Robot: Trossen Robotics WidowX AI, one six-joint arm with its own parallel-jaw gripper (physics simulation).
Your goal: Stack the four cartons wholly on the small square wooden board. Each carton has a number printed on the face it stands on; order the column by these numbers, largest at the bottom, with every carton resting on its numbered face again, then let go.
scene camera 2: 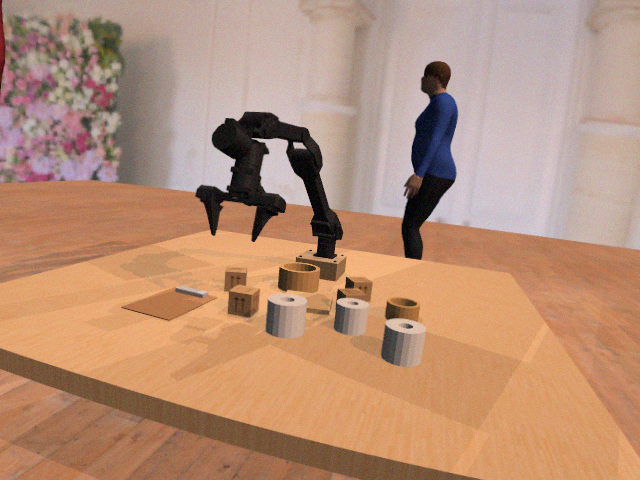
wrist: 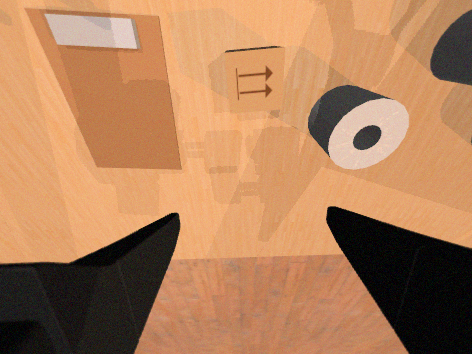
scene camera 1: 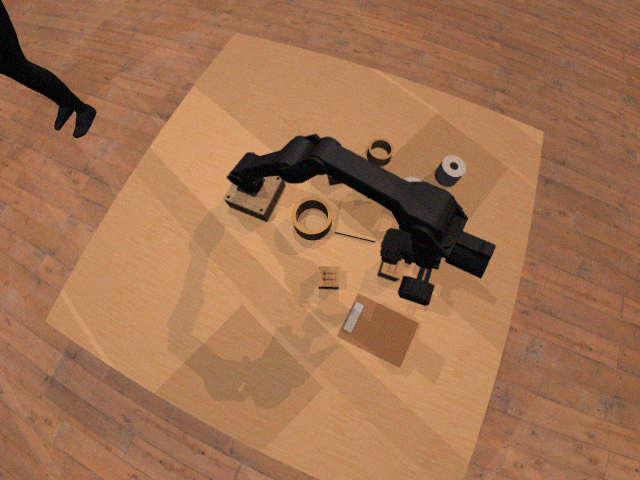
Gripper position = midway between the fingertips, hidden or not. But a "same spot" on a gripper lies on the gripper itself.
The gripper shows in scene camera 2, in the wrist view and in scene camera 1 [425,269]. A brown board with grey bar shows in scene camera 2, in the wrist view [112,71] and in scene camera 1. One and the same spot on the brown board with grey bar: [scene camera 1: 369,325] is [scene camera 2: 179,298]. The same spot on the gripper: [wrist: 108,294] is [scene camera 2: 218,210].
